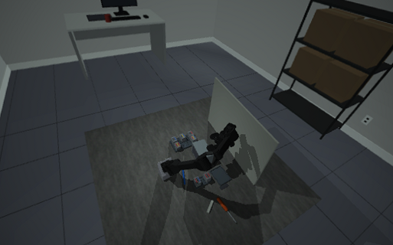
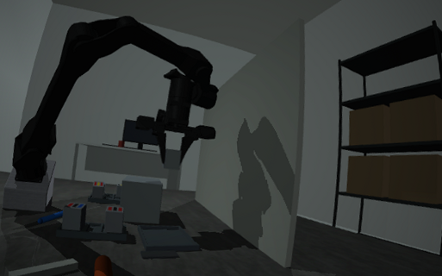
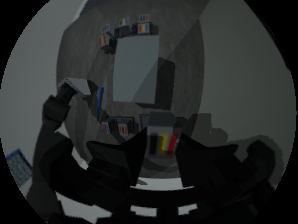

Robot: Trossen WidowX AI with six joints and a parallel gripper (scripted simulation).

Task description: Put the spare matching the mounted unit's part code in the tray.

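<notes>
Now: the flat dark tray 20 mm behind my gripper tip, 80 mm to the right of it and 150 mm below it. The rest, counted from my gripper tip: grey spare: 20 mm above; then mounted unit: 40 mm behind, 130 mm to the left, 100 mm below; then upright white panel: 200 mm ahead, 80 mm to the left, 70 mm above.
</notes>
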